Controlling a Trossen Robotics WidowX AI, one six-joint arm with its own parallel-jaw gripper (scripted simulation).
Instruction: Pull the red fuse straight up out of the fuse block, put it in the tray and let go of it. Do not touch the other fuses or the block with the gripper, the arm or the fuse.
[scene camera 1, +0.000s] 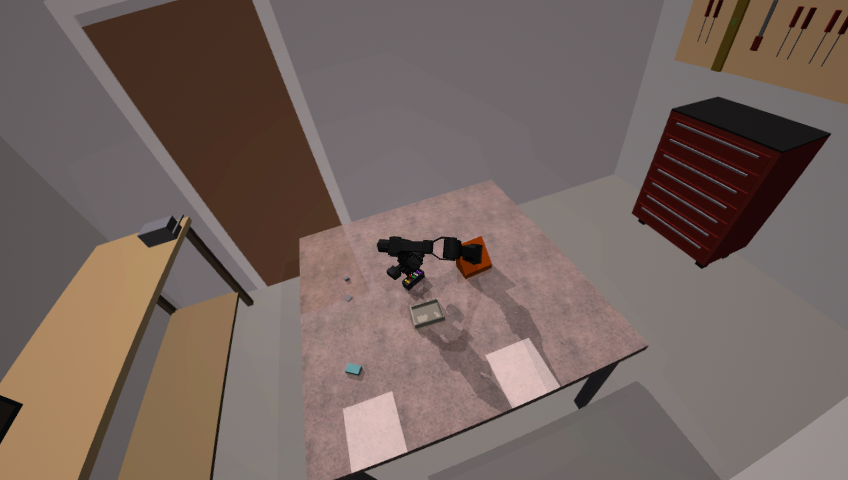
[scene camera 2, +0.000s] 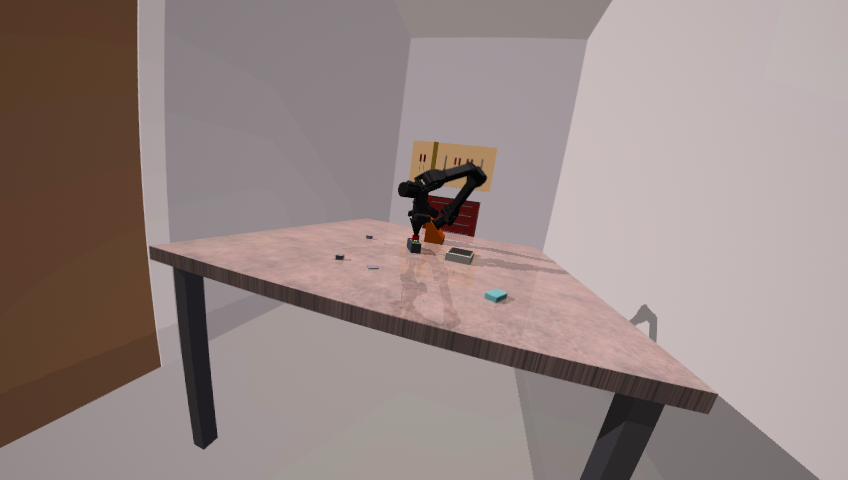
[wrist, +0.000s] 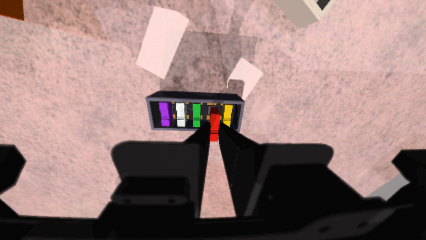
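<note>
There's a red fuse here, and I'm carrying it in my gripper (wrist: 214, 126).
</note>
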